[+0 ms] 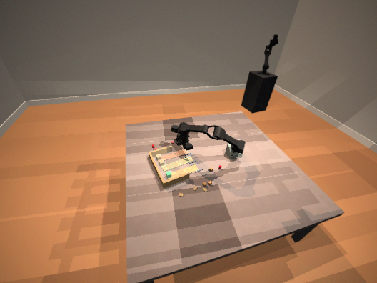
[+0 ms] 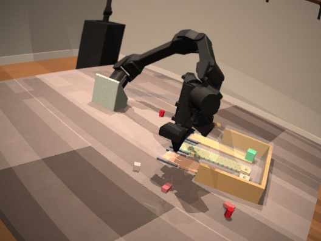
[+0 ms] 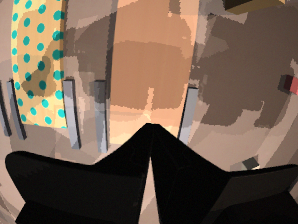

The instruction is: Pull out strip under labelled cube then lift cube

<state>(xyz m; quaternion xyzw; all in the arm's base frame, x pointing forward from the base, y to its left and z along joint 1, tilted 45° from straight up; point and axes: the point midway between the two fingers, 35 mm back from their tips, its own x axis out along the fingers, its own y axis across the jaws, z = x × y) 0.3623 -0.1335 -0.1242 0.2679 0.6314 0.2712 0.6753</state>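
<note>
Now: gripper tip 50 mm past the cream cube, 120 mm to the left of it and 20 mm above it.
</note>
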